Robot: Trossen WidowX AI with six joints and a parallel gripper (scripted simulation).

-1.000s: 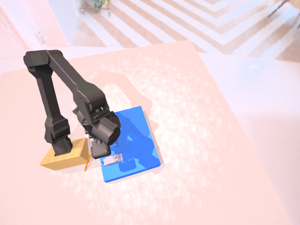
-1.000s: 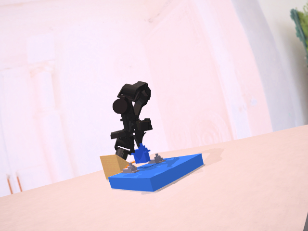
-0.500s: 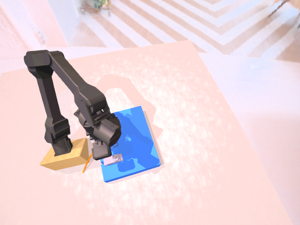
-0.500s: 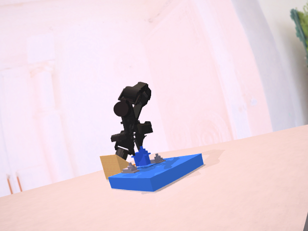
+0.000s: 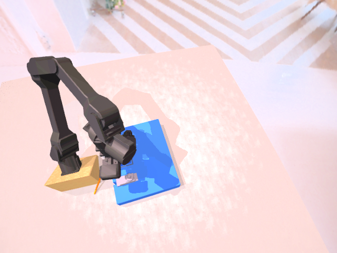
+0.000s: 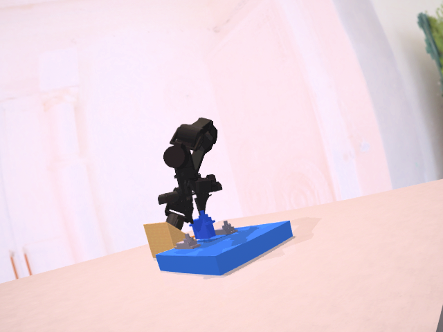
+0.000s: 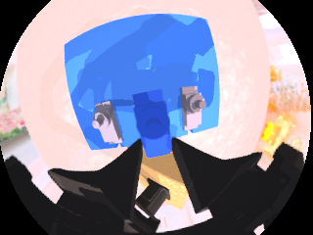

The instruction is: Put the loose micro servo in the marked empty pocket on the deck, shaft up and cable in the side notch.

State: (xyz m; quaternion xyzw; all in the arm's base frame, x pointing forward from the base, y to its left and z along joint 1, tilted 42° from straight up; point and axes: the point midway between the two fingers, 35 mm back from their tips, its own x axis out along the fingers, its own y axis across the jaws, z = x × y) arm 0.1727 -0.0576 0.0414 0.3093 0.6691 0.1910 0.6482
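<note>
Now: the blue deck 120 mm ahead of my gripper tip, 10 mm to the left of it and 80 mm below it.
</note>
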